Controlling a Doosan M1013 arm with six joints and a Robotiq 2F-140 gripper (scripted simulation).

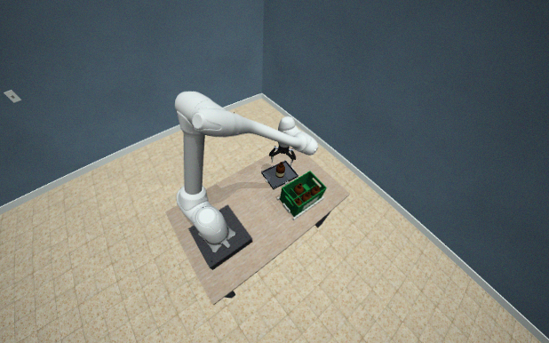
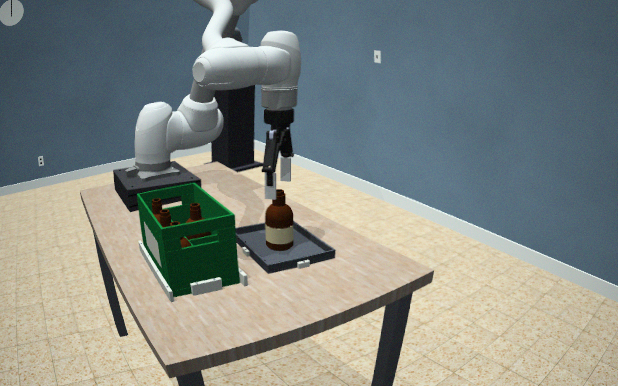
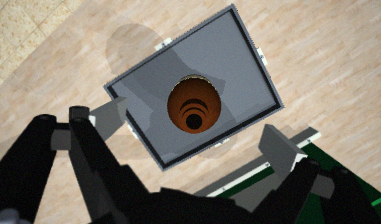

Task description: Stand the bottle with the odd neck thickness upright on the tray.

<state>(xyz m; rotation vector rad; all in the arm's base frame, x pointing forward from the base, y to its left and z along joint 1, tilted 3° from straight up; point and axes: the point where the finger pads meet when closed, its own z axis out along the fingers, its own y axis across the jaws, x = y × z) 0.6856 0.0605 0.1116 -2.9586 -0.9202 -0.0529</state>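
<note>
Now: hand 9 cm above the brown bottle. Also, from my hand: dark tray: 16 cm below; green crate: 6 cm behind, 27 cm to the right, 9 cm below.
</note>
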